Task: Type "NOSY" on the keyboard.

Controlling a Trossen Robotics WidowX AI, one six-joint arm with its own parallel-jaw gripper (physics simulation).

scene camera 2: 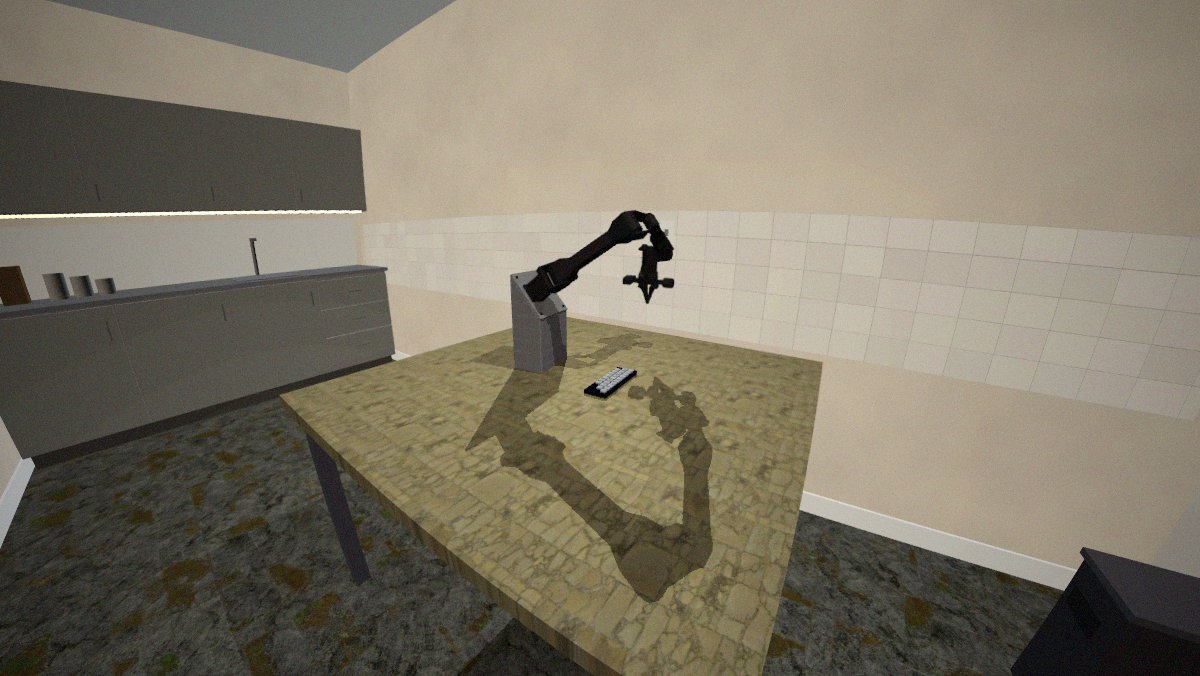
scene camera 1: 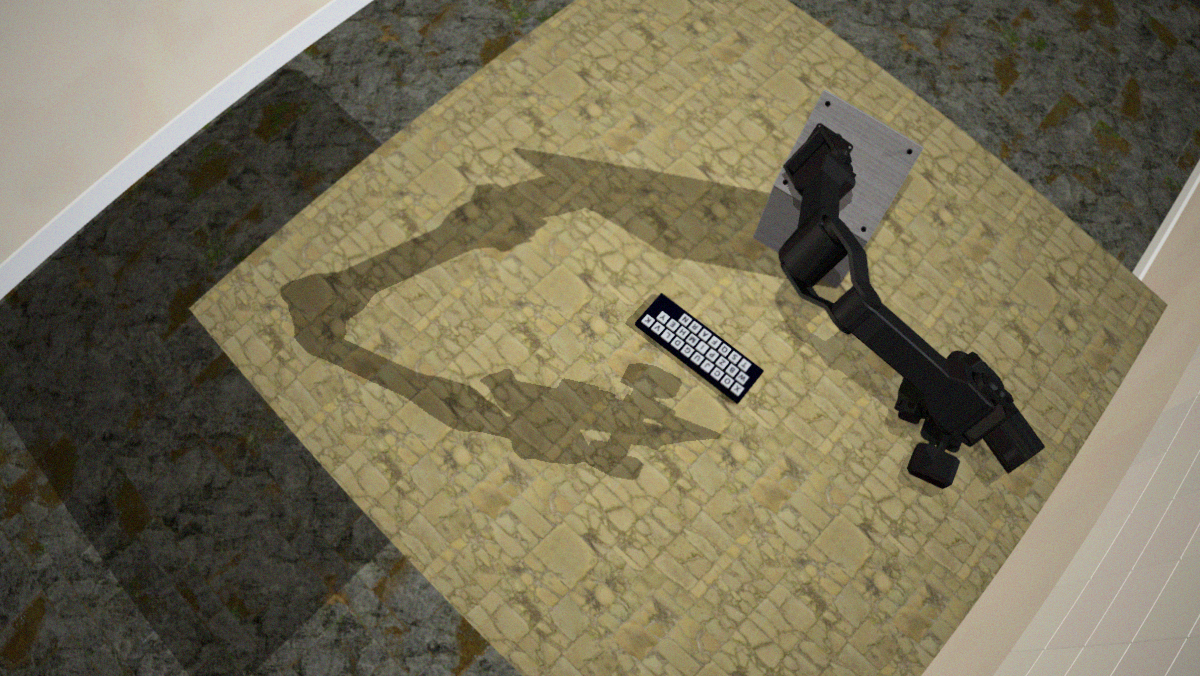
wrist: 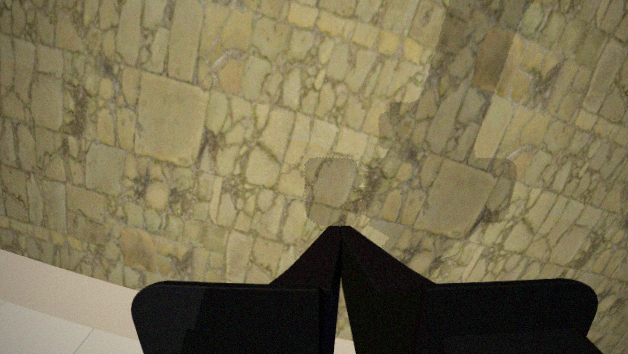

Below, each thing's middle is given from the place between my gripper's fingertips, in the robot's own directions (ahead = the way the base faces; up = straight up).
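My gripper is 170 mm above the black keyboard (scene camera 1: 662, 303), and I find it 360 mm to the left of the keyboard and 50 mm short of it.
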